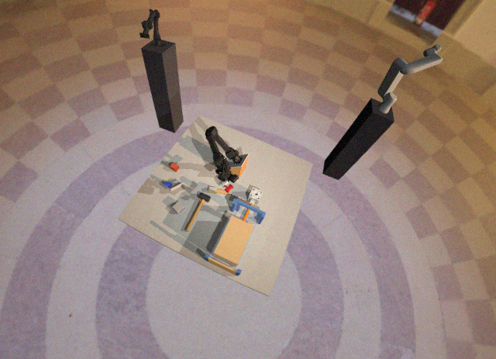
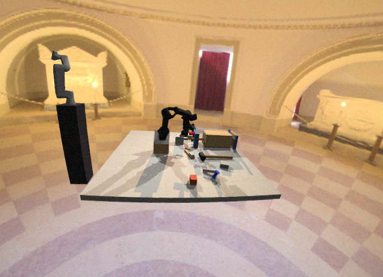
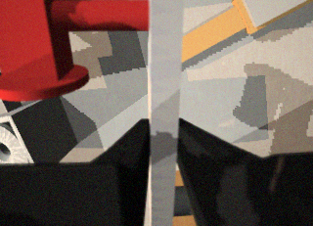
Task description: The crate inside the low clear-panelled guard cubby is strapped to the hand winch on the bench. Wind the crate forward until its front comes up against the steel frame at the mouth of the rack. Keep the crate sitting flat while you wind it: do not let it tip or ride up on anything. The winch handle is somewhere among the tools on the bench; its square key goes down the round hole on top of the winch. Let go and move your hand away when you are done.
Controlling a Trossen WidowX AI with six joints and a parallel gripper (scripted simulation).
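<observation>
The red knob is 6 cm ahead of my gripper tip, 2 cm to the left of it and 2 cm above it. Round my gripper tip: winch: 4 cm behind, 23 cm to the left, 13 cm below; red-knobbed handle: 2 cm ahead, 1 cm above; frame: 13 cm ahead, 23 cm to the left, 6 cm below.
</observation>
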